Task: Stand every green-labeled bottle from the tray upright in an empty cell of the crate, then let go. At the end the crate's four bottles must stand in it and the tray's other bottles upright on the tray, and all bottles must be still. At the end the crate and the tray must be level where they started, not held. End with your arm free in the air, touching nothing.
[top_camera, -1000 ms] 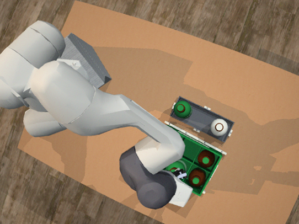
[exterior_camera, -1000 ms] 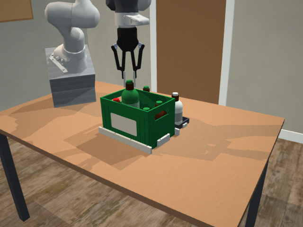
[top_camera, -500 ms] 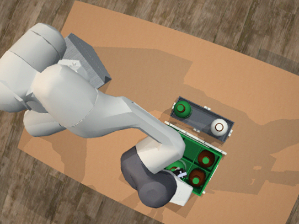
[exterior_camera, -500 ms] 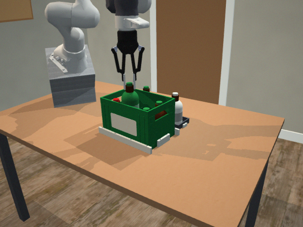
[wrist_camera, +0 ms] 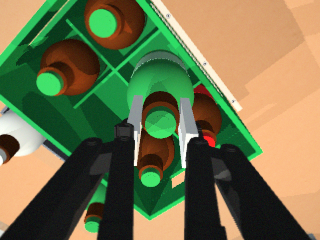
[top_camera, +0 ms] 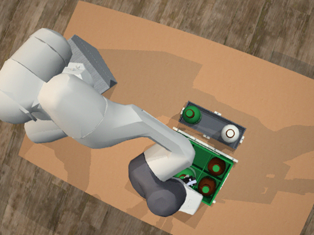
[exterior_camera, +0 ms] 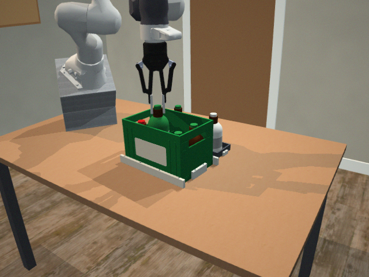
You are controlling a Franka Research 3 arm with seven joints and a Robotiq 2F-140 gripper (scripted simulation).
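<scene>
My hand is 1 cm short of the green crate, 4 cm to the right of it and 16 cm above it. From my hand the other things lie so: white-labeled bottle 12 cm ahead, 21 cm to the left, 16 cm below; then grey tray 4 cm ahead, 23 cm to the left, 23 cm below.
</scene>
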